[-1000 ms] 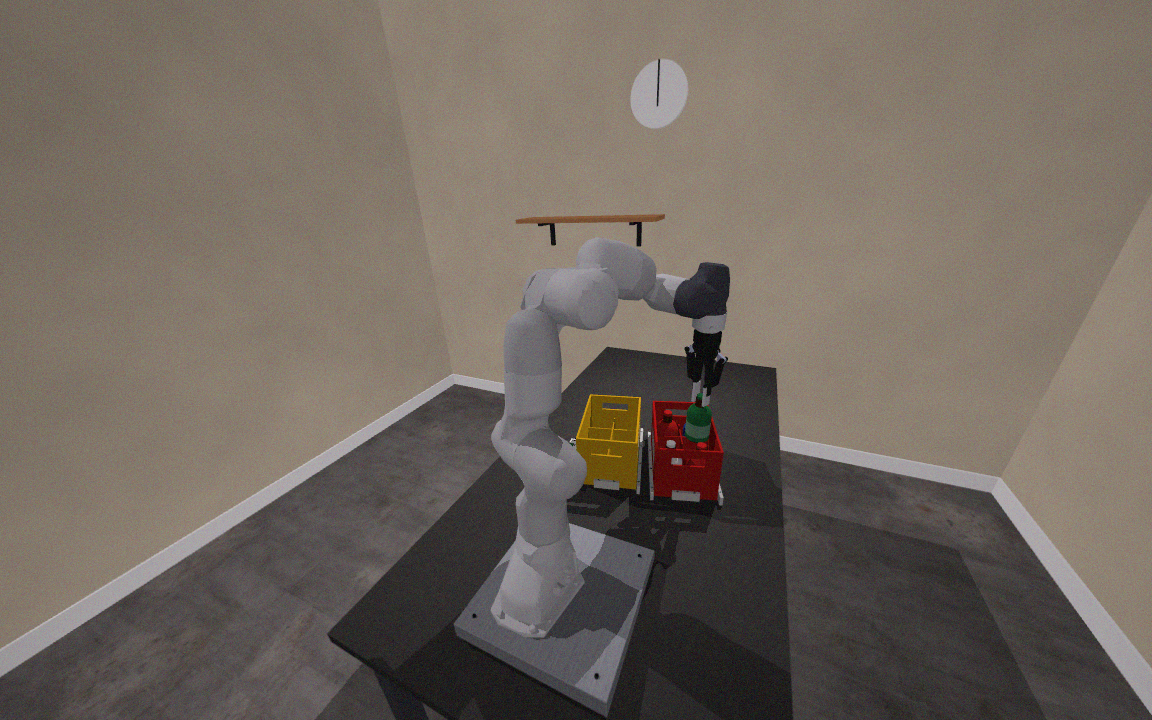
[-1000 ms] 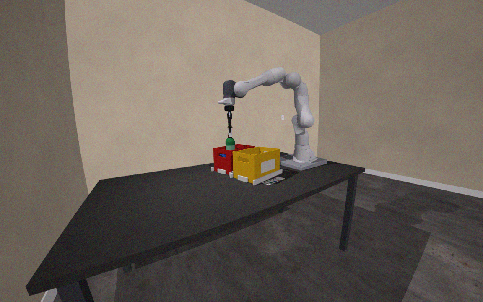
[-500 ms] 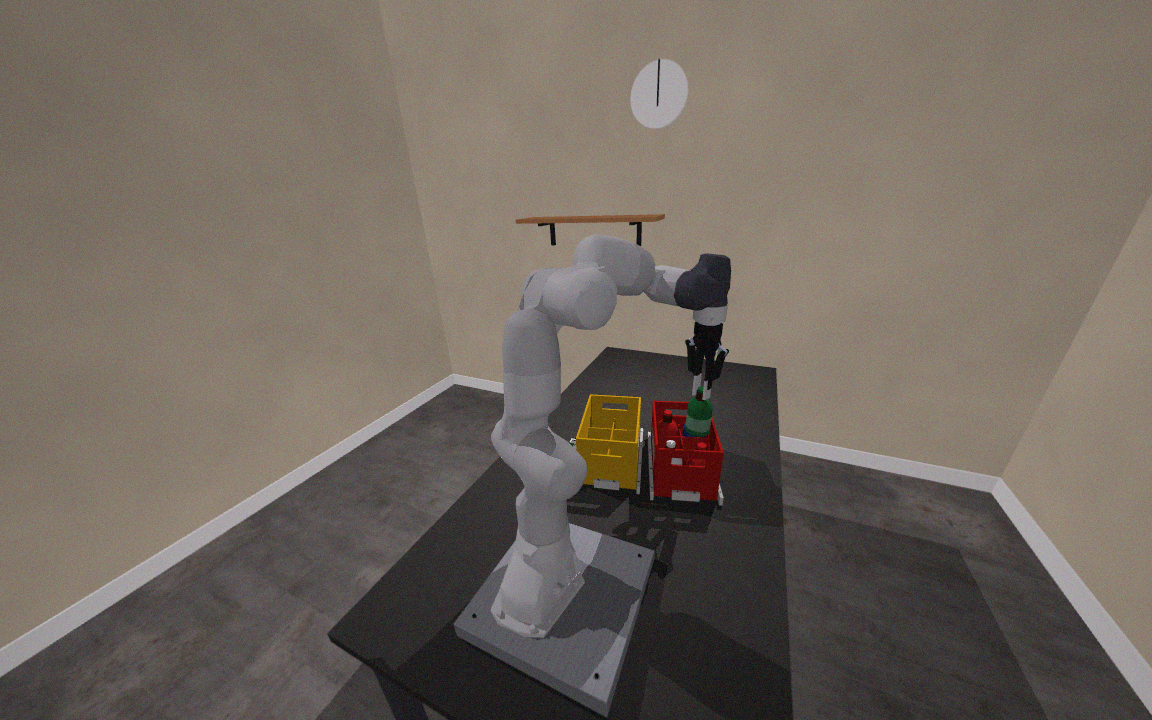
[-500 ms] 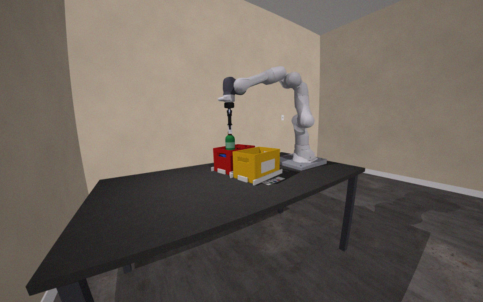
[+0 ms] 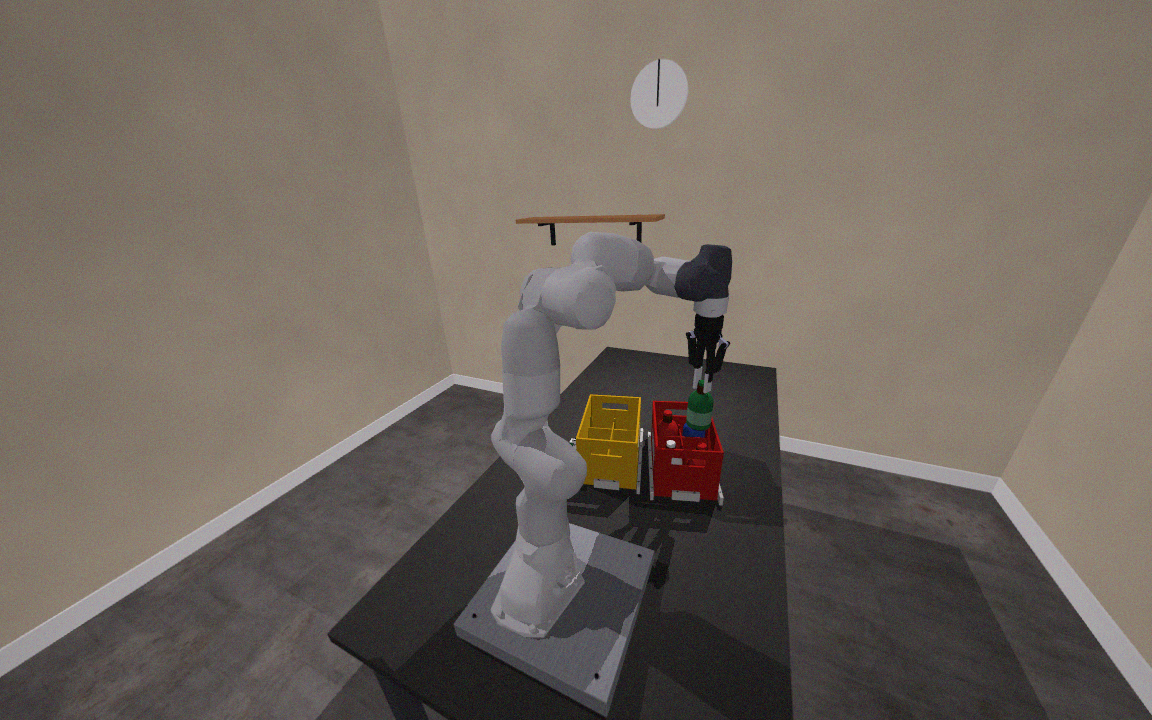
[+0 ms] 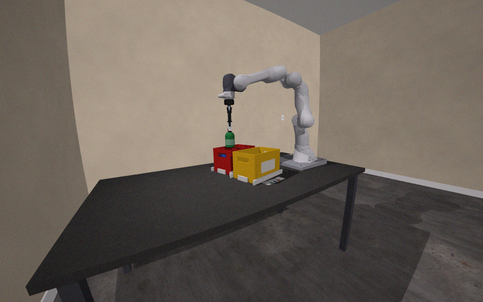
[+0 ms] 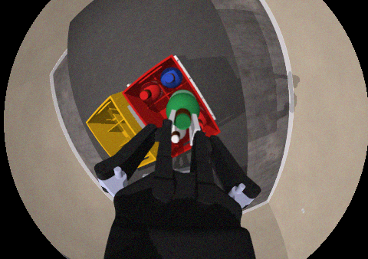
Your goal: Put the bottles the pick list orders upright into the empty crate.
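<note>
The green-labelled bottle lies 8 cm below my hand. Round my hand: white-capped bottle (11 cm behind, 6 cm to the left, 24 cm below); red crate (1 cm behind, 4 cm to the left, 25 cm below); blue-labelled bottle (8 cm ahead, 2 cm to the left, 24 cm below).
</note>
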